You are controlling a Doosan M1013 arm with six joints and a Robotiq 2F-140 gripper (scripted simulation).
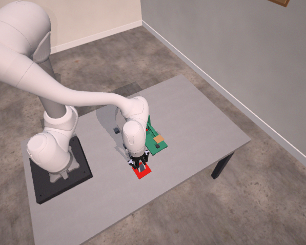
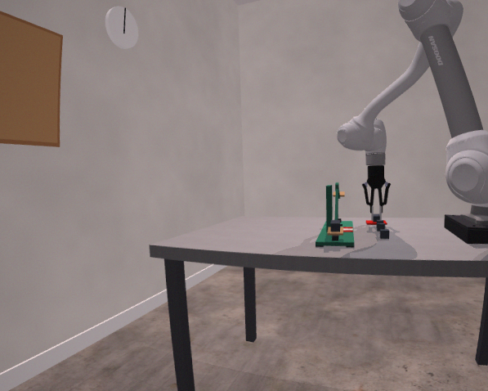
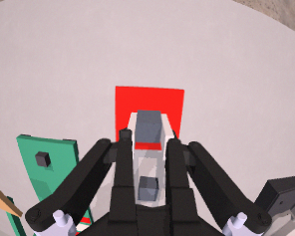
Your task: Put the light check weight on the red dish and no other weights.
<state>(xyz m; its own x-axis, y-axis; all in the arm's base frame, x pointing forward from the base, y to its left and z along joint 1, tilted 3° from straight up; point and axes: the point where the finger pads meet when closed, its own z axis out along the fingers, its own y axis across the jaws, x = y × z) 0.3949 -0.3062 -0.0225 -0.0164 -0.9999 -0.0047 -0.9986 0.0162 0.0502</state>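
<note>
My gripper is now 40 mm above the red dish. Round my hand: green rocker balance 260 mm to the left, 170 mm ahead, 50 mm above.
</note>
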